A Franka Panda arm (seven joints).
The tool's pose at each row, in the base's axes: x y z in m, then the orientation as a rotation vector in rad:
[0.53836, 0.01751, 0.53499, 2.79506, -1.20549, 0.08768]
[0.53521, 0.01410, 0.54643, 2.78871, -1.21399, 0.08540]
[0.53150, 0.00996, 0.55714, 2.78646, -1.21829, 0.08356]
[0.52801, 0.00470, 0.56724, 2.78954, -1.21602, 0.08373]
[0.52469, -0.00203, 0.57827, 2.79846, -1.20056, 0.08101]
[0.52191, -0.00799, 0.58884, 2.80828, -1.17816, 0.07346]
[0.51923, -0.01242, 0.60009, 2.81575, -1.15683, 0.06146]
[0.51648, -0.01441, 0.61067, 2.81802, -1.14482, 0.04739]
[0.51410, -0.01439, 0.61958, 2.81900, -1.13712, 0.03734]
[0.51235, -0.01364, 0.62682, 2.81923, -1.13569, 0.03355]
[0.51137, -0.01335, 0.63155, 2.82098, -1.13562, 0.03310]
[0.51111, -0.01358, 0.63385, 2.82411, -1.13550, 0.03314]
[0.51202, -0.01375, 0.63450, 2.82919, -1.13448, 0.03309]
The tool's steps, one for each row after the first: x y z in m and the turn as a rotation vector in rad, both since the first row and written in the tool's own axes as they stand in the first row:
[0.00134, 0.00537, -0.01104, -0.00318, -0.00056, 0.00662]
[0.00276, 0.01160, -0.02127, -0.00417, -0.00161, 0.00973]
[0.00508, 0.01839, -0.03078, -0.00227, -0.00223, 0.00761]
[0.00867, 0.02613, -0.04104, -0.00065, -0.00430, -0.00403]
[0.01203, 0.03291, -0.05092, -0.00179, -0.00835, -0.02028]
[0.01441, 0.03862, -0.06165, -0.00564, -0.01445, -0.03548]
[0.01493, 0.04268, -0.07198, -0.01139, -0.02156, -0.04385]
[0.01409, 0.04498, -0.08087, -0.01571, -0.02660, -0.04915]
[0.01300, 0.04622, -0.08817, -0.01699, -0.02870, -0.05021]
[0.01255, 0.04704, -0.09292, -0.01563, -0.02960, -0.05065]
[0.01275, 0.04754, -0.09518, -0.01297, -0.03070, -0.05141]
[0.01356, 0.04704, -0.09580, -0.00893, -0.03241, -0.05316]

